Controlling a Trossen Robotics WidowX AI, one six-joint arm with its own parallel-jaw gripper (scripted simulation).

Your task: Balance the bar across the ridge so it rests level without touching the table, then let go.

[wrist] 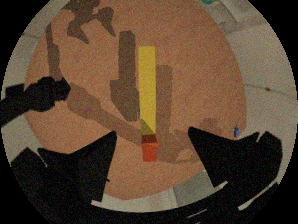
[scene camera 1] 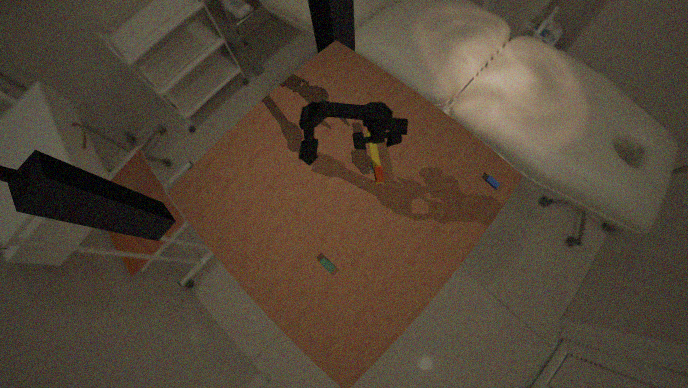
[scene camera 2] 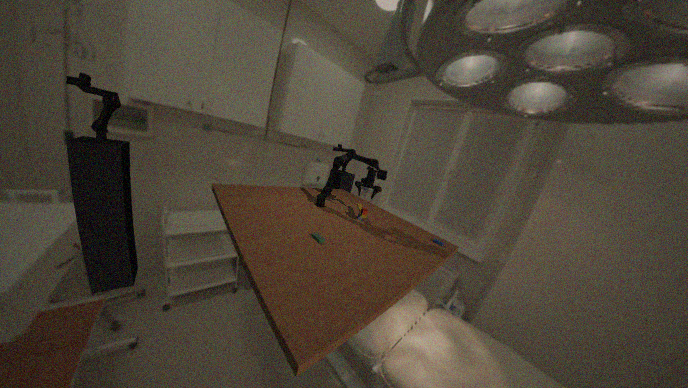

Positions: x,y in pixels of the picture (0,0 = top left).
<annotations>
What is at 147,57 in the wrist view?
A yellow bar.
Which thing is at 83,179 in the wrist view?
My gripper.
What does my gripper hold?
Nothing.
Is my gripper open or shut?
Open.
</annotations>
